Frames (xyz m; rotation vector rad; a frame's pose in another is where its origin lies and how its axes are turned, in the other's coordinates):
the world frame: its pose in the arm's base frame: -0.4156 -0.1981 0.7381 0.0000 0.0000 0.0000
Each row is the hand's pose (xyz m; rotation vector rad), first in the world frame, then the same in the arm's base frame.
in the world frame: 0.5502 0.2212 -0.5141 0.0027 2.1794 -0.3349
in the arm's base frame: 0.1346 0.0231 0.2240 0.0027 2.1794 -0.3349
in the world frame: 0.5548 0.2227 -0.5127 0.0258 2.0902 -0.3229
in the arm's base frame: 0.1392 0.0246 0.2254 0.0258 2.0902 -0.3229
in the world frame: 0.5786 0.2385 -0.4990 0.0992 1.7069 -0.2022
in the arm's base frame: 0.1630 0.0404 0.2391 0.0992 1.7069 -0.2022
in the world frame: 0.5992 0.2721 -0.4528 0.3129 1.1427 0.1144
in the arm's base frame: 0.1836 0.0740 0.2853 0.3129 1.1427 0.1144
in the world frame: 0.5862 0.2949 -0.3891 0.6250 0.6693 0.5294
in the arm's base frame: 0.1706 0.0968 0.3490 0.6250 0.6693 0.5294
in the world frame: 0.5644 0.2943 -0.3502 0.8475 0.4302 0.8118
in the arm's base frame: 0.1488 0.0962 0.3879 0.8475 0.4302 0.8118
